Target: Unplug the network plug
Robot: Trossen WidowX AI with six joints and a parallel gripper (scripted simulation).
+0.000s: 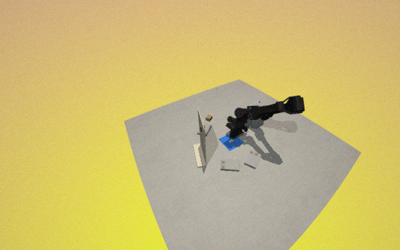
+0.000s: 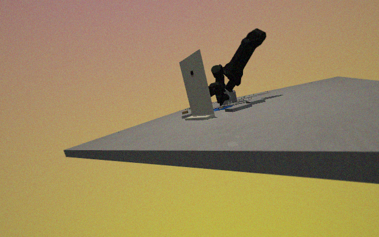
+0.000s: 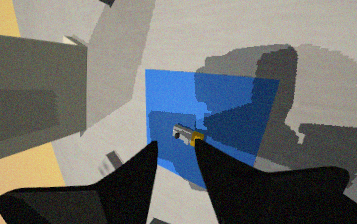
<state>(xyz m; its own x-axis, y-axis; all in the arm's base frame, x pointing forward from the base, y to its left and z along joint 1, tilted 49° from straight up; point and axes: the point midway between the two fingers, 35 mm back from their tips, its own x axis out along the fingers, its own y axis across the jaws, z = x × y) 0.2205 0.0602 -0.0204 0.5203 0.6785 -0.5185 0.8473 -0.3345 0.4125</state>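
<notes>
The grey plug lies 2 cm below my gripper tip. The rest, counted from my gripper tip: grey panel 22 cm ahead, 1 cm to the right, 11 cm above.
</notes>
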